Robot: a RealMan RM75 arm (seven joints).
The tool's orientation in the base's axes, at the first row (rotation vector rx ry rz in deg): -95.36 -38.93 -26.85
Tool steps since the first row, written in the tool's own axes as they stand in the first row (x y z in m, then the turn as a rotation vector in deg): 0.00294 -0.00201 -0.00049 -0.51 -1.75 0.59; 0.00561 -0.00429 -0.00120 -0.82 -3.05 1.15; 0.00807 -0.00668 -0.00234 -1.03 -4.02 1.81; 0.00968 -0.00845 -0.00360 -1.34 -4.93 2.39; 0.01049 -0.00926 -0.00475 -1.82 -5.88 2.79; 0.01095 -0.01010 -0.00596 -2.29 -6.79 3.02; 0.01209 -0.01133 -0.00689 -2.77 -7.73 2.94; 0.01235 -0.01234 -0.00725 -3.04 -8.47 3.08; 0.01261 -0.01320 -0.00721 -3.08 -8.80 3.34; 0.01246 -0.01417 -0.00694 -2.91 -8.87 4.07; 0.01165 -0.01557 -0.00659 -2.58 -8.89 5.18; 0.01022 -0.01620 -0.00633 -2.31 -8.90 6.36; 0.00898 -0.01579 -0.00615 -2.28 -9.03 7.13
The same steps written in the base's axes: 0.00089 0.00027 0.00347 -1.58 0.68 0.85; 0.00142 0.00031 0.00701 -2.70 1.32 1.50; 0.00174 -0.00010 0.01059 -3.54 2.03 1.95; 0.00185 -0.00085 0.01319 -4.41 2.65 2.31; 0.00199 -0.00174 0.01454 -5.42 3.06 2.63; 0.00185 -0.00275 0.01570 -6.39 3.30 2.96; 0.00194 -0.00332 0.01753 -7.37 3.24 3.36; 0.00149 -0.00351 0.01852 -8.07 3.41 3.71; 0.00111 -0.00333 0.01931 -8.33 3.70 3.87; 0.00034 -0.00298 0.01988 -8.30 4.45 3.89; -0.00121 -0.00263 0.02033 -8.13 5.59 3.89; -0.00271 -0.00256 0.01983 -8.01 6.80 3.83; -0.00338 -0.00265 0.01869 -8.12 7.57 3.79
